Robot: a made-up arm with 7 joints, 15 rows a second.
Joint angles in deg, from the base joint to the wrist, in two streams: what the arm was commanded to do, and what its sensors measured. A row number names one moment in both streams.
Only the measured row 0 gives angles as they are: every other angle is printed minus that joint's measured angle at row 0.
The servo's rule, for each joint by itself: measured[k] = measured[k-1] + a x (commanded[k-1-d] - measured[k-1]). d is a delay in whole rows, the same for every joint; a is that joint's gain. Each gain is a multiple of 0.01, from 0.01 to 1. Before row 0 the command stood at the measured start. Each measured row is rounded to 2 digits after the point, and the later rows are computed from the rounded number. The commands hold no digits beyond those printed.
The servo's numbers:
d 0
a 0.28 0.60 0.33 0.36 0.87 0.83 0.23
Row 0, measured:
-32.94 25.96 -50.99 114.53 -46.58 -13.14 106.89
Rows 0 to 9, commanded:
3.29 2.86 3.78 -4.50 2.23 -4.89 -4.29
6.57 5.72 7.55 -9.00 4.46 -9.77 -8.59
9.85 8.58 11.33 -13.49 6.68 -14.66 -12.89
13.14 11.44 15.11 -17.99 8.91 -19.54 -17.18
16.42 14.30 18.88 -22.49 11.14 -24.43 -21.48
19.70 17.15 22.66 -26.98 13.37 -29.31 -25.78
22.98 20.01 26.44 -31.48 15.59 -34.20 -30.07
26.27 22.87 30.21 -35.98 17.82 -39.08 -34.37
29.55 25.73 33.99 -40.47 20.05 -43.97 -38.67
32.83 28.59 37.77 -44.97 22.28 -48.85 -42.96
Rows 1 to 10, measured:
0.92 1.72 1.25 -1.62 1.94 -4.06 -0.99
2.50 4.12 3.33 -4.28 4.13 -8.80 -2.74
4.56 6.80 5.97 -7.60 6.35 -13.66 -5.07
6.96 9.58 8.99 -11.34 8.58 -18.54 -7.86
9.61 12.41 12.25 -15.35 10.81 -23.43 -10.99
12.44 15.25 15.69 -19.54 13.04 -28.31 -14.39
15.39 18.11 19.24 -23.84 15.26 -33.20 -18.00
18.44 20.97 22.86 -28.21 17.49 -38.08 -21.77
21.55 23.83 26.53 -32.62 19.72 -42.97 -25.66
24.71 26.69 30.24 -37.07 21.95 -47.85 -29.64

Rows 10 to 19, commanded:
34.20 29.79 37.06 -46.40 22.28 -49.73 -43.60
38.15 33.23 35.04 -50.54 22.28 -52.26 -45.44
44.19 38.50 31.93 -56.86 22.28 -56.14 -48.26
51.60 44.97 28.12 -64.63 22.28 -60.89 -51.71
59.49 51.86 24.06 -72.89 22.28 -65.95 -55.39
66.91 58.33 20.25 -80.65 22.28 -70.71 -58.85
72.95 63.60 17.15 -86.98 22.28 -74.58 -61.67
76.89 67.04 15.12 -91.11 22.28 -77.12 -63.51
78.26 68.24 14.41 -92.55 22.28 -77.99 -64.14
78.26 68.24 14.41 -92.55 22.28 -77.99 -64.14
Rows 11 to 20, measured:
27.37 28.55 32.49 -40.43 22.24 -49.41 -32.85
30.39 31.36 33.33 -44.07 22.27 -51.78 -35.75
34.25 35.64 32.87 -48.67 22.28 -55.40 -38.63
39.11 41.24 31.30 -54.42 22.28 -59.96 -41.64
44.82 47.61 28.91 -61.07 22.28 -64.93 -44.80
51.01 54.04 26.05 -68.12 22.28 -69.73 -48.03
57.15 59.78 23.11 -74.91 22.28 -73.76 -51.17
62.68 64.14 20.47 -80.74 22.28 -76.55 -54.01
67.04 66.60 18.47 -84.99 22.28 -77.75 -56.34
70.18 67.58 17.13 -87.71 22.28 -77.95 -58.13

